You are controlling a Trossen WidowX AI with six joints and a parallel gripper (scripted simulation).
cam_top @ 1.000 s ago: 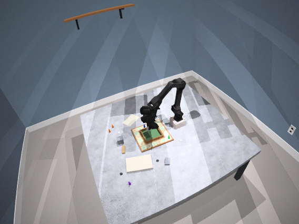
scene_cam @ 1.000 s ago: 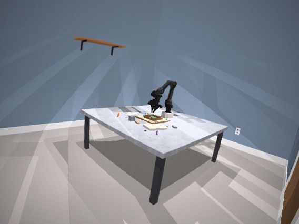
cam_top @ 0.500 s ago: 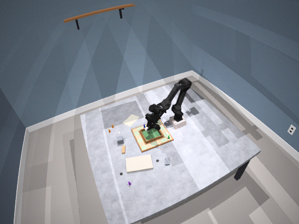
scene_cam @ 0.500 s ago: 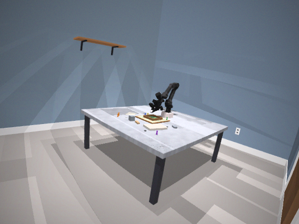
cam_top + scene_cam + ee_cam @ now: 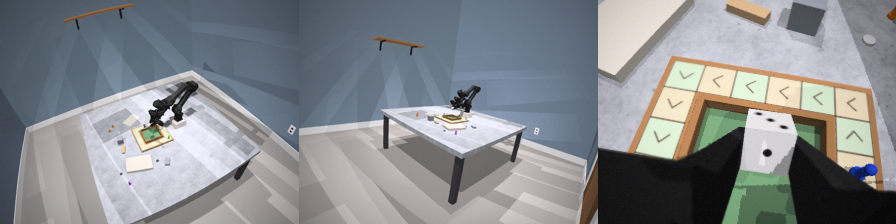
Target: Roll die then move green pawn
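My gripper tip is right at the white die. From my gripper tip the other things lie so: green tray 10 mm behind, 110 mm below; then blue pawn 110 mm to the right, 90 mm below; then yellow pawn 40 mm behind, 110 mm to the right, 90 mm below.
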